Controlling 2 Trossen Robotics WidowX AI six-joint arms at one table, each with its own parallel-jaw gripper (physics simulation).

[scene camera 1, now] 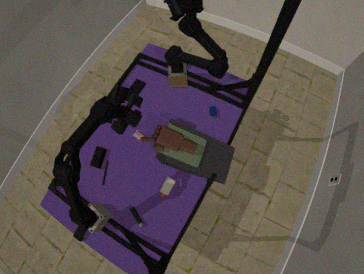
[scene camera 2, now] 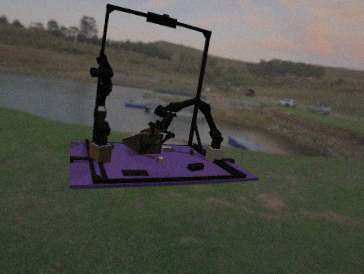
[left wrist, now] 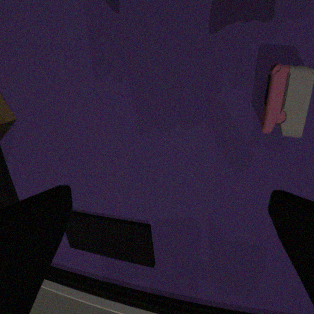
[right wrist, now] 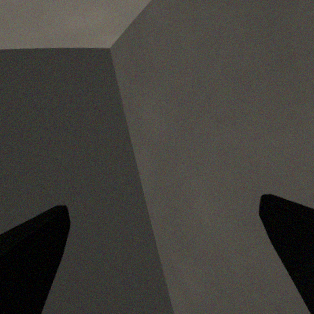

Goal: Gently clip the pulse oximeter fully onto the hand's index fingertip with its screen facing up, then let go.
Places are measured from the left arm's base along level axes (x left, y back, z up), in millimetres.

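Where they show: left gripper, fingertip midpoint: (scene camera 1: 135,114) (scene camera 2: 155,141) (left wrist: 172,198); right gripper, fingertip midpoint: (scene camera 2: 103,53) (right wrist: 165,210); left arm's base, link origin: (scene camera 1: 90,218) (scene camera 2: 215,147); right arm's base, link origin: (scene camera 1: 177,68) (scene camera 2: 101,143).
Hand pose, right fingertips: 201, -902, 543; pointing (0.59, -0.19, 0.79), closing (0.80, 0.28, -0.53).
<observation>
Each offset is from my right fingertips to the centre of the thing, as dx, dy, dz.
The small pink-and-white pulse oximeter @(-105, +446, -632) (scene camera 1: 138,135) (scene camera 2: 160,159) (left wrist: 295,102) lies on the purple mat, close to the pointing index finger in scene camera 1; its screen cannot be made out. The brown hand (scene camera 1: 171,138) rests on a green pad, raised above the mat. My left gripper (scene camera 1: 131,109) (scene camera 2: 160,134) (left wrist: 172,198) is open and empty, above the mat; in the left wrist view the oximeter is at the upper right, beyond the right-hand fingertip. My right gripper (scene camera 2: 93,71) (right wrist: 165,210) is open and empty, held high, far from the hand, facing bare walls.
A dark sloped stand (scene camera 1: 222,162) carries the hand. A flat black slab @(+111, +246, -644) (scene camera 1: 138,85) (scene camera 2: 135,172) (left wrist: 110,239) is near the left gripper. Elsewhere are a black box @(+5, +670, -631) (scene camera 1: 99,157) (scene camera 2: 195,166), thin rod @(-73, +707, -644) (scene camera 1: 105,172), white box @(-388, +573, -634) (scene camera 1: 168,186), dark tube @(-355, +775, -635) (scene camera 1: 136,216) and blue block @(-349, +111, -632) (scene camera 1: 213,111).
</observation>
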